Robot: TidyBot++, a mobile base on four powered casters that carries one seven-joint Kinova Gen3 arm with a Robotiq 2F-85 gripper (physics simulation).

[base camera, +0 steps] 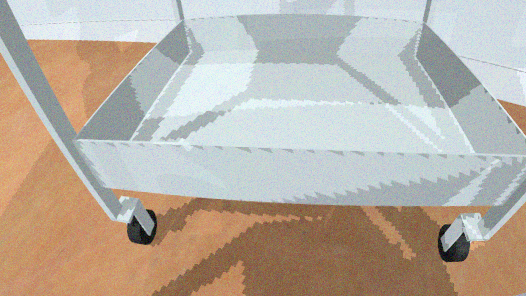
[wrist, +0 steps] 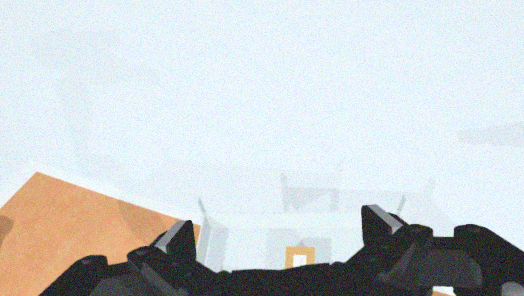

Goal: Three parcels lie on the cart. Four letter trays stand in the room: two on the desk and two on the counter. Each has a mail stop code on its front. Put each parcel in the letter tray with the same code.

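Frame: origin at the arm's base, x ahead, y left, z up, level; millimetres.
Where they show: gripper, fingertip midpoint: [wrist: 277, 231].
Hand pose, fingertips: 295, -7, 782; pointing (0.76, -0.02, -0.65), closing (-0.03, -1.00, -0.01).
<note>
After its pixels a point has its place, as x, y, z.
The grey cart [base camera: 250, 172] @(269, 25, -226) [wrist: 214, 245] @(570, 142, 266) shows its lower shelf, legs and casters in the base camera view. Part of its upper tray shows low in the wrist view, pale and washed out. One tan parcel [wrist: 300, 250] @(508, -49, 316) with a white label lies in that upper tray, beyond the gripper and partly hidden by its body; its code cannot be read. Other parcels and the letter trays do not show in either view. My gripper [wrist: 277, 231] @(295, -7, 782) is open and empty, its fingers spread wide and apart from the parcel.
A front left caster [base camera: 142, 227] @(296, 182, -355) and a front right caster [base camera: 454, 243] @(240, -215, -354) stand on the wooden floor [base camera: 40, 215] @(338, 420, -397) [wrist: 75, 225] @(1119, 1053, -397). A pale wall [base camera: 90, 17] @(1222, 716, -296) [wrist: 250, 90] @(898, 17, 450) rises behind the cart. The cart's left leg [base camera: 42, 90] @(293, 198, -139) slants through the base camera view.
</note>
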